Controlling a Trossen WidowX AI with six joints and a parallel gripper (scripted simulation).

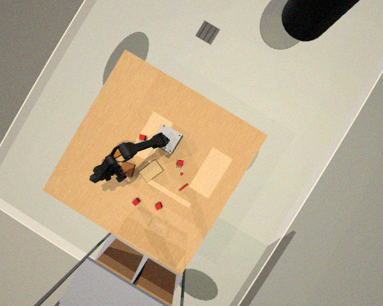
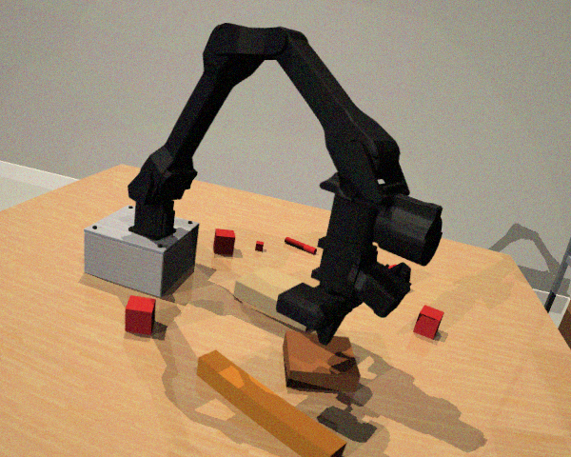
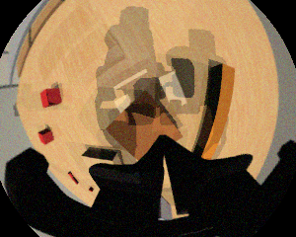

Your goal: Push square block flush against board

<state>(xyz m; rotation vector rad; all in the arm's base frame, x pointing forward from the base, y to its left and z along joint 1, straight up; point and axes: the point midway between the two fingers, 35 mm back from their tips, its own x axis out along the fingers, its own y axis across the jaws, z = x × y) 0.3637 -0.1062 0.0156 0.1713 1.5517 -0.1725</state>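
Now: gripper tip 5 cm above the brown square block, 3 cm to the right of it and 1 cm past it. From my gripper tip the other things lie so: long orange board: 11 cm to the right, 5 cm below, 3 cm behind; tiny red cube: 37 cm to the left, 26 cm behind, 6 cm below; pale flat block: 18 cm to the left, 12 cm behind, 5 cm below.
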